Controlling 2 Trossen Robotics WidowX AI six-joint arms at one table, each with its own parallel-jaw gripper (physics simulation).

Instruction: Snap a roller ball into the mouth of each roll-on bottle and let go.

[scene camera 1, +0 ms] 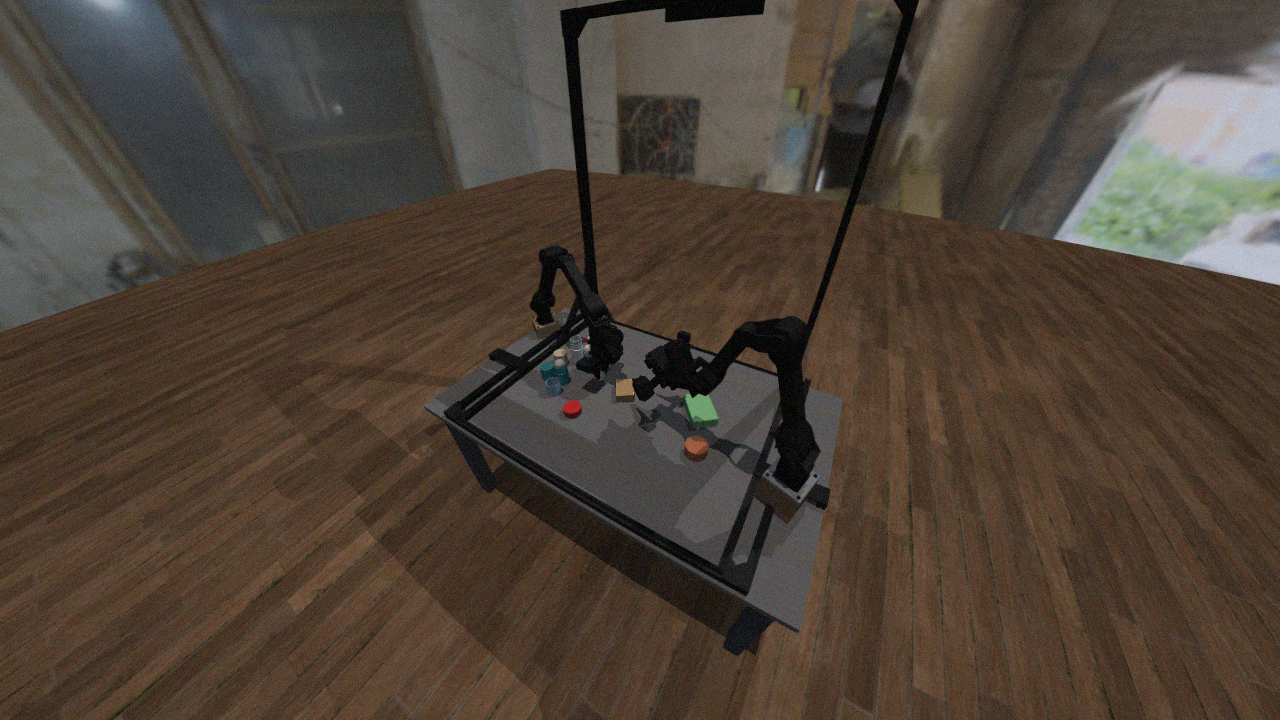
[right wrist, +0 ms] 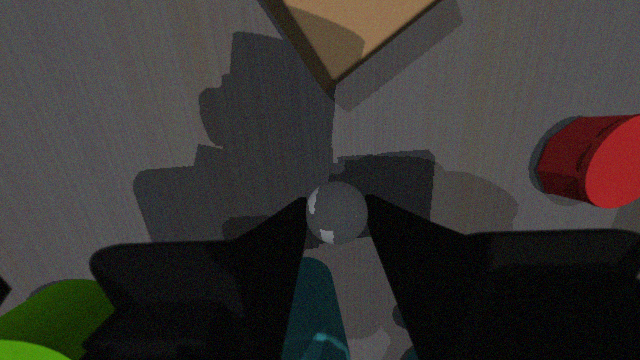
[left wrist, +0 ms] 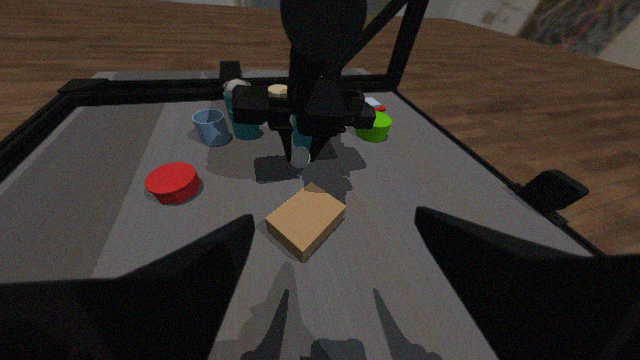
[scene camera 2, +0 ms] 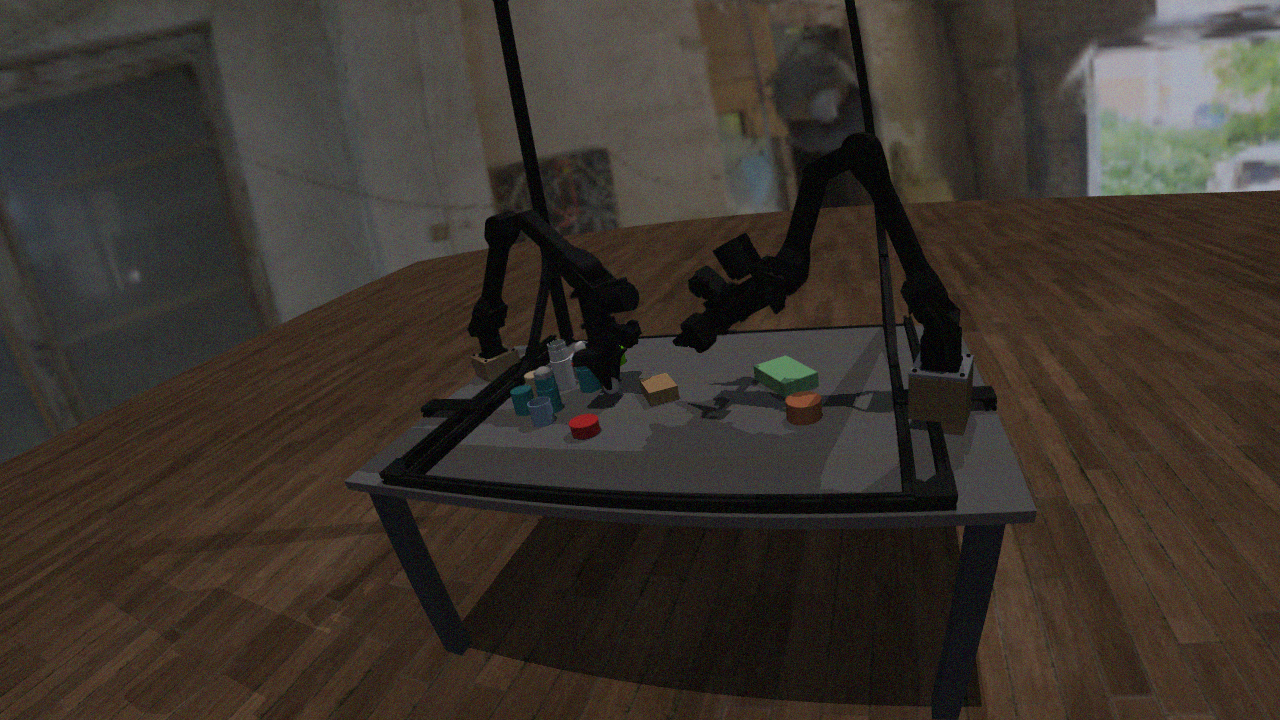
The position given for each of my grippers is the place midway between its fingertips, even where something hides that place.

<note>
My left gripper [scene camera 2: 685, 332] is open and holds nothing. Also in view: a green block [scene camera 2: 784, 375]. On the table rests a blue cup [left wrist: 210, 124]. I also see my right gripper [scene camera 2: 613, 387].
My left gripper also shows in scene camera 1 [scene camera 1: 643, 372] and in the left wrist view [left wrist: 334, 217]. My right gripper shows as well in scene camera 1 [scene camera 1: 601, 377], in the right wrist view [right wrist: 335, 203] and in the left wrist view [left wrist: 299, 160]. The right wrist view misses the blue cup, which is hidden by my right gripper.
</note>
